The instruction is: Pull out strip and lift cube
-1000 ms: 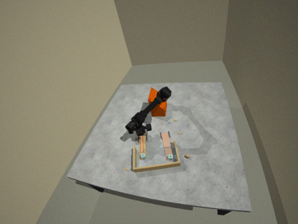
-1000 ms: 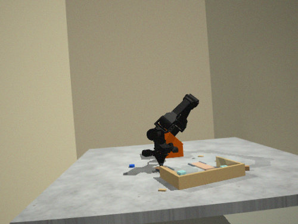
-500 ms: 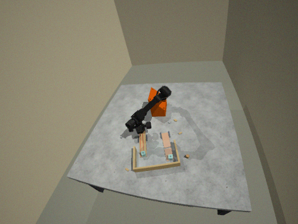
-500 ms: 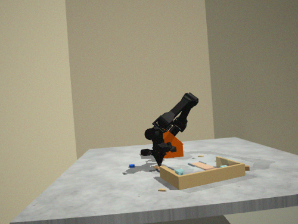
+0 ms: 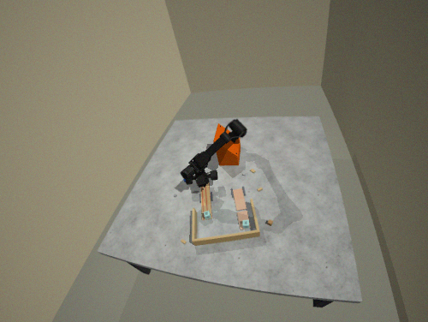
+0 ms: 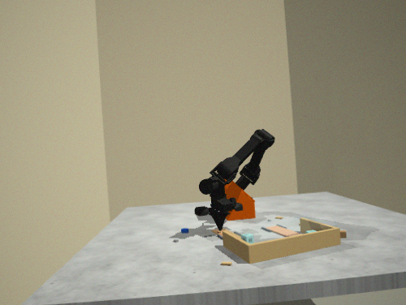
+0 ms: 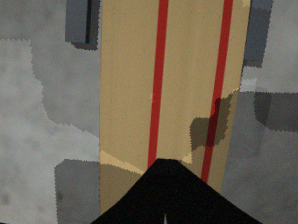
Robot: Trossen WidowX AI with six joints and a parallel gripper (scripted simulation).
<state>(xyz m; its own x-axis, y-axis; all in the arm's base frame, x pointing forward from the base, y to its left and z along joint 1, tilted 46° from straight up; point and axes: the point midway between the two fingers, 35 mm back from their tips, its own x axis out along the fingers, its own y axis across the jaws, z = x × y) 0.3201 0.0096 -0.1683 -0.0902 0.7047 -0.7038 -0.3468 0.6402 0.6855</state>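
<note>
Right now my gripper tip is 140 mm to the left of the small blue object and 40 mm past it. The rest, counted from my gripper tip: grey bit 170 mm to the right, 90 mm ahead; then strip 230 mm to the left, 60 mm ahead.
</note>
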